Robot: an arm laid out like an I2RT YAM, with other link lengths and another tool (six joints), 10 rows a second.
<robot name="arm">
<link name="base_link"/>
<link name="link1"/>
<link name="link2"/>
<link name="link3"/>
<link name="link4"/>
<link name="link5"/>
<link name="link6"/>
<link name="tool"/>
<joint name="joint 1" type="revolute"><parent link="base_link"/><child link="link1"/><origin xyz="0.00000 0.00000 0.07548" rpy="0.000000 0.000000 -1.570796"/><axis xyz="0 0 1"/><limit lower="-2.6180" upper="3.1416"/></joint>
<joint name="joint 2" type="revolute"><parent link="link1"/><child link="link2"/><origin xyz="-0.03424 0.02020 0.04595" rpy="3.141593 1.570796 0.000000"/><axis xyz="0 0 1"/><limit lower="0.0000" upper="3.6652"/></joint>
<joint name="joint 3" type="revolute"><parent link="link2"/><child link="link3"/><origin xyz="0.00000 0.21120 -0.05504" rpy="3.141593 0.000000 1.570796"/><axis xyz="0 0 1"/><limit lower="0.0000" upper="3.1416"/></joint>
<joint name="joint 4" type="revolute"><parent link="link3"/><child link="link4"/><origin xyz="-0.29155 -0.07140 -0.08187" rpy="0.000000 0.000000 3.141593"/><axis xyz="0 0 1"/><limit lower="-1.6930" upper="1.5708"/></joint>
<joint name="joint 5" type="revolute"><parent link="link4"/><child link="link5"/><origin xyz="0.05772 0.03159 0.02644" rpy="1.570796 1.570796 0.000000"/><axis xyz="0 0 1"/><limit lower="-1.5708" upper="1.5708"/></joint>
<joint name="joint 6" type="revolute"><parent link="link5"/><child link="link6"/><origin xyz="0.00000 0.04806 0.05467" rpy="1.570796 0.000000 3.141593"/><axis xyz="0 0 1"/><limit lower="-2.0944" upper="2.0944"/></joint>
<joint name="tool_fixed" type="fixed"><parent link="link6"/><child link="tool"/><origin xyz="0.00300 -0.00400 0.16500" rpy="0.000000 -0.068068 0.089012"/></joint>
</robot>
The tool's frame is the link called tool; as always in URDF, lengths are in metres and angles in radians.
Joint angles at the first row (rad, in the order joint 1, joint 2, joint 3, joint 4, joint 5, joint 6):
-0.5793, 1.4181, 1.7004, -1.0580, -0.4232, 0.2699
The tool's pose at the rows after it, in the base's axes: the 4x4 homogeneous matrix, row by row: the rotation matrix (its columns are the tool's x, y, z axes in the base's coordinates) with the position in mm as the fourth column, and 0 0 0 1 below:
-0.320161, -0.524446, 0.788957, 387.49; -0.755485, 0.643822, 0.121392, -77.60; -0.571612, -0.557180, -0.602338, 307.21; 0, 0, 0, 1
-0.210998, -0.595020, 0.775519, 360.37; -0.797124, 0.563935, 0.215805, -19.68; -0.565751, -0.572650, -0.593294, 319.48; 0, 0, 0, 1
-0.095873, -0.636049, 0.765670, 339.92; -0.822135, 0.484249, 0.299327, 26.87; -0.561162, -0.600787, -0.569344, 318.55; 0, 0, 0, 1
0.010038, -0.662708, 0.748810, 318.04; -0.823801, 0.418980, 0.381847, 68.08; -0.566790, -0.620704, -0.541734, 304.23; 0, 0, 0, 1
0.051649, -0.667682, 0.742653, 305.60; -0.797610, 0.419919, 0.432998, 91.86; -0.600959, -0.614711, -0.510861, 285.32; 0, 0, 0, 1
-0.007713, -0.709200, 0.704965, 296.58; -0.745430, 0.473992, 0.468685, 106.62; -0.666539, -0.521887, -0.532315, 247.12; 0, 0, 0, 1
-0.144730, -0.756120, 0.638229, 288.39; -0.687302, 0.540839, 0.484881, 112.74; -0.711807, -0.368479, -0.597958, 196.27; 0, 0, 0, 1
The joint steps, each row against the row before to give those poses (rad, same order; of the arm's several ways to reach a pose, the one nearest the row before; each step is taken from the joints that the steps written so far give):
0.0599, -0.0949, -0.0003, -0.1122, -0.0329, -0.0199
0.1015, -0.1202, -0.0459, -0.0679, -0.0167, -0.0263
0.1053, -0.1267, -0.1087, 0.0153, -0.0096, -0.0087
0.1072, -0.1530, -0.1693, 0.0541, -0.0076, 0.0129
0.0702, -0.1273, -0.1637, 0.0763, -0.0046, 0.0626
0.0457, -0.0752, -0.1545, 0.0393, -0.0038, 0.1045
0.0180, -0.0168, -0.1320, 0.0046, -0.0030, 0.1026

